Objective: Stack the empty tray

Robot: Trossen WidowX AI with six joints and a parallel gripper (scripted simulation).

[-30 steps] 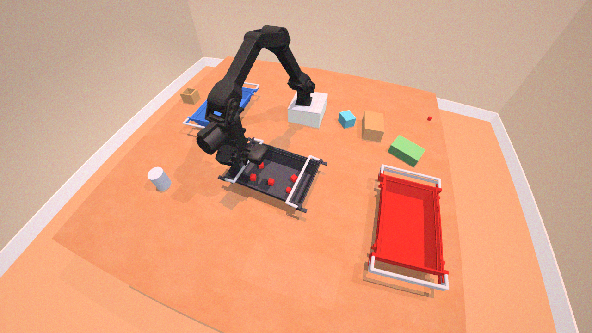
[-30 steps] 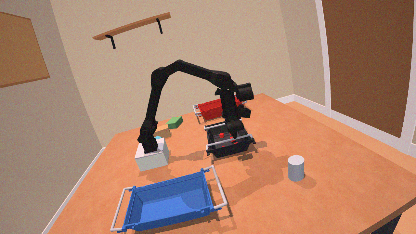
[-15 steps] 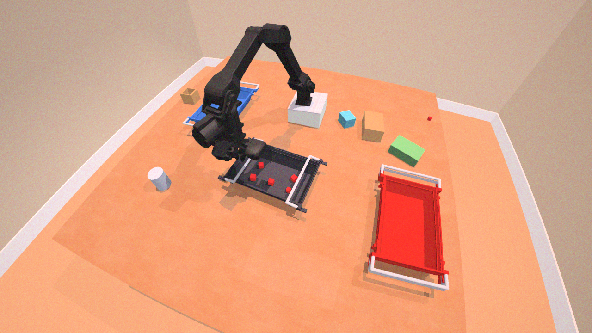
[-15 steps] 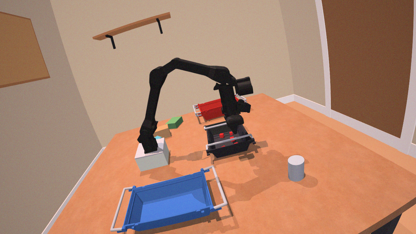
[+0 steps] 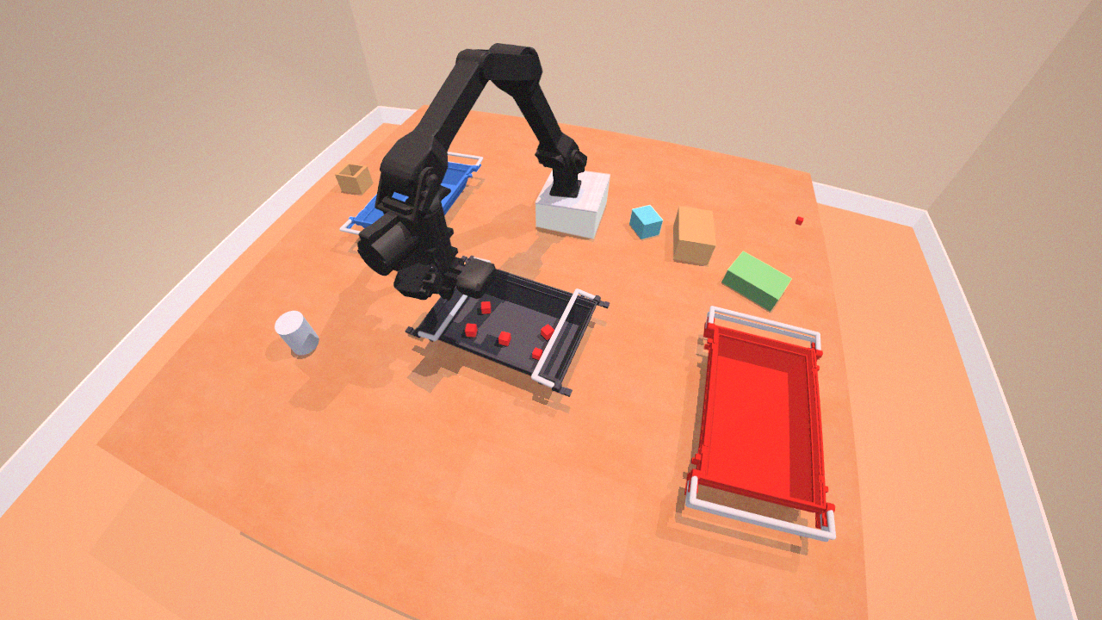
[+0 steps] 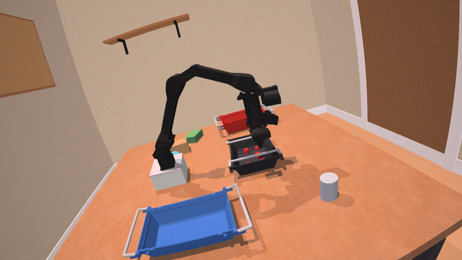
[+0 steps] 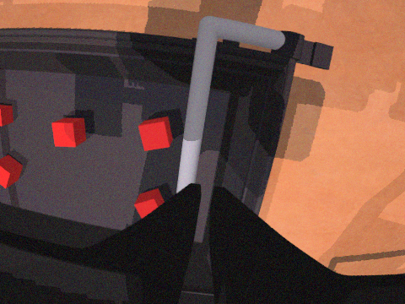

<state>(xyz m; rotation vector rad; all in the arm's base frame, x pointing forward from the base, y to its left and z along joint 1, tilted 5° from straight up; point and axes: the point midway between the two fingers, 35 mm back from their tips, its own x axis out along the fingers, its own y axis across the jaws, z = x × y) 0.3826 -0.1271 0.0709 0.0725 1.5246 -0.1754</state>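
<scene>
Right now the blue tray is 32 cm behind my gripper tip, 22 cm to the right of it and 5 cm below it. From my gripper tip the other things lie so: cyan cube (38 cm behind, 33 cm to the left, 7 cm below); then orange block (36 cm behind, 44 cm to the left, 6 cm below); then grey cylinder (11 cm ahead, 28 cm to the right, 6 cm below).
</scene>
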